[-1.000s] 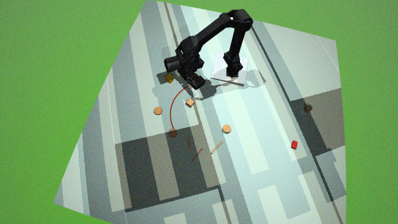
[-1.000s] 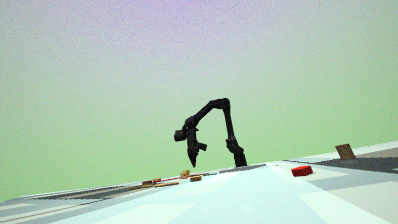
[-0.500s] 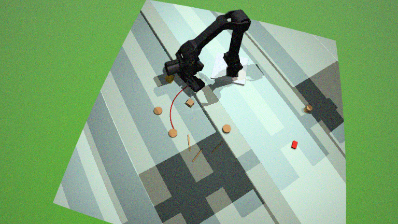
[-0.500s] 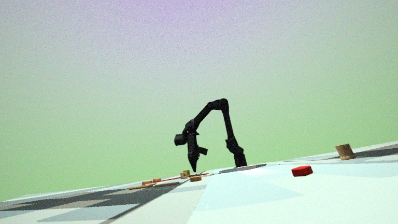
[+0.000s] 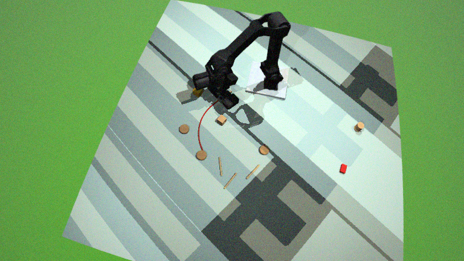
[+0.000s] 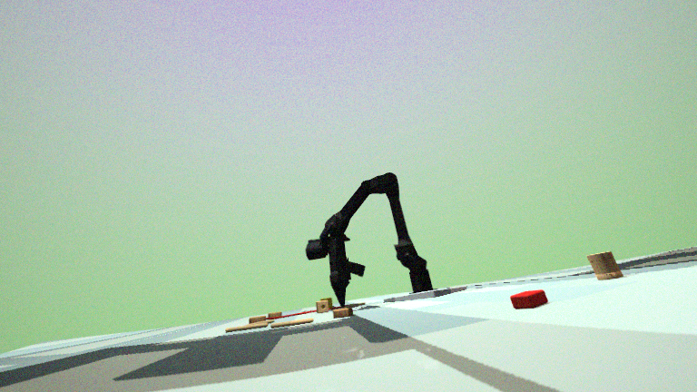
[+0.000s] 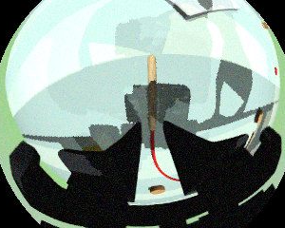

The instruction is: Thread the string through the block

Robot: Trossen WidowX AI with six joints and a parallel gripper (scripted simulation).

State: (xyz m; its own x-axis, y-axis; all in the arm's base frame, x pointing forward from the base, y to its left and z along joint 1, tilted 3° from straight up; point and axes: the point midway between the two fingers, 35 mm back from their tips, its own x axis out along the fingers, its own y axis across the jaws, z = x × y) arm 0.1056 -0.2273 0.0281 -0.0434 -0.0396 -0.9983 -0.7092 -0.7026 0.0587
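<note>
Right now the thin wooden stick is 10 mm to the left of my gripper tip and 10 mm behind it. From my gripper tip the other things lie so: yellow cube 100 mm to the right, 20 mm behind, 10 mm above; then round wooden button 260 mm ahead, 50 mm to the right; then wooden block 100 mm ahead, 20 mm to the left, 10 mm above.
</note>
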